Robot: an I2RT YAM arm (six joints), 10 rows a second.
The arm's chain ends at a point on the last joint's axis. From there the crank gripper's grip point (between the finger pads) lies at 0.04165 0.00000 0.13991 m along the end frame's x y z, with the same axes.
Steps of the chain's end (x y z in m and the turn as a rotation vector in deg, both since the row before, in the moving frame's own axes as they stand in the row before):
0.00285 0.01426 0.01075 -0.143 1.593 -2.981
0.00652 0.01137 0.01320 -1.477 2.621 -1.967
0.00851 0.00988 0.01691 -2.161 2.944 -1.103
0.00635 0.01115 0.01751 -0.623 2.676 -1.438
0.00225 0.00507 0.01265 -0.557 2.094 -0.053
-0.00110 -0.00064 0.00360 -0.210 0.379 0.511
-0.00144 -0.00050 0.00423 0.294 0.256 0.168
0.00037 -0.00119 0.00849 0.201 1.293 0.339
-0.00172 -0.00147 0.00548 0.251 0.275 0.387
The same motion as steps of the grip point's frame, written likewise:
0.00667 0.01234 0.00954 -0.143 1.593 -2.981
0.01291 0.01341 0.01112 -1.477 2.621 -1.967
0.01568 0.01424 0.01450 -2.161 2.944 -1.103
0.01284 0.01153 0.01541 -0.623 2.676 -1.438
0.00733 0.00638 0.01103 -0.557 2.094 -0.053
-0.00018 0.00025 0.00332 -0.210 0.379 0.511
-0.00081 -0.00109 0.00404 0.294 0.256 0.168
0.00352 -0.00142 0.00751 0.201 1.293 0.339
-0.00105 -0.00180 0.00528 0.251 0.275 0.387

